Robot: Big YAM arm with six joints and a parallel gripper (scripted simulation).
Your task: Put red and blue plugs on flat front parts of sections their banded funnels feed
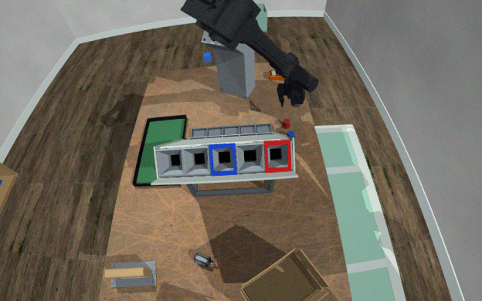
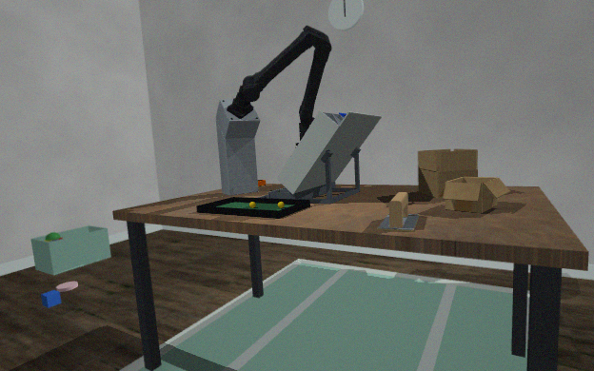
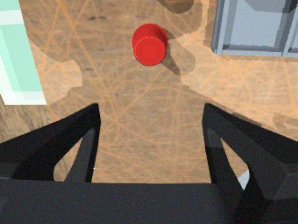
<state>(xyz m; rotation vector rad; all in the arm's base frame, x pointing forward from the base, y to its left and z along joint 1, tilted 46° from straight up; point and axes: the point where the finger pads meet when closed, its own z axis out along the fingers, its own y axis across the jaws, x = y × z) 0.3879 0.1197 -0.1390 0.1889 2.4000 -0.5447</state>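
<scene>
Now: hand 13 cm above the red plug. The rest, counted from my hand: blue plug (7 cm ahead, 1 cm to the right, 13 cm below); cover (11 cm ahead, 31 cm to the right, 6 cm above); green marble tray (11 cm behind, 59 cm to the right, 14 cm below).
</scene>
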